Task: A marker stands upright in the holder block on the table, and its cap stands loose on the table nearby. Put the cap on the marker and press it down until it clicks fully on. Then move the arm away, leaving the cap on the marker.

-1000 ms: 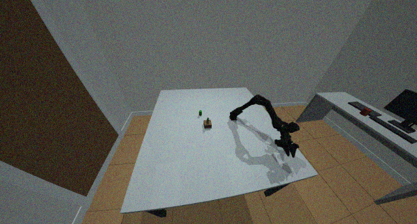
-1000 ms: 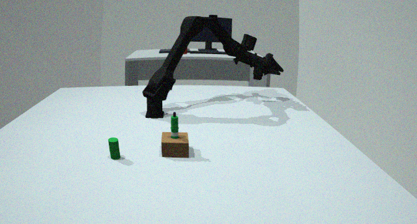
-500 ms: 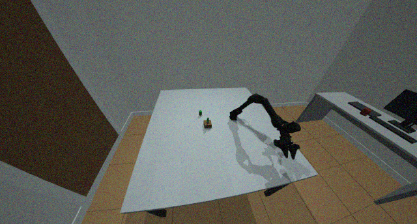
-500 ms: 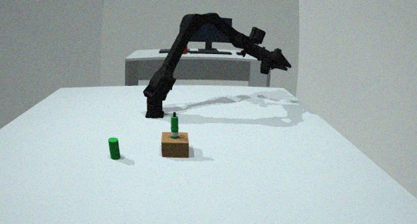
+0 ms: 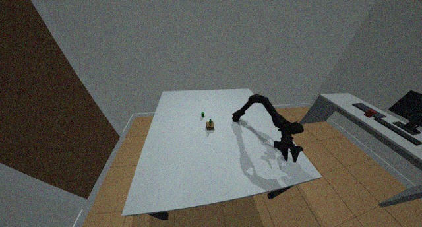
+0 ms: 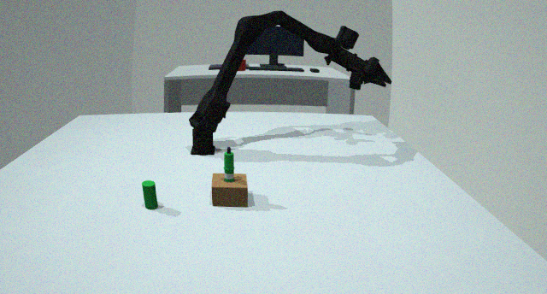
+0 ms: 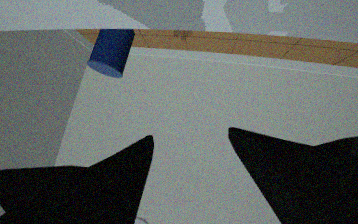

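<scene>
Right now the green cap is 65 cm to the right of my gripper tip, 45 cm ahead of it and 16 cm below it. The rest, counted from my gripper tip: brown holder block (49 cm to the right, 40 cm ahead, 17 cm below).
</scene>
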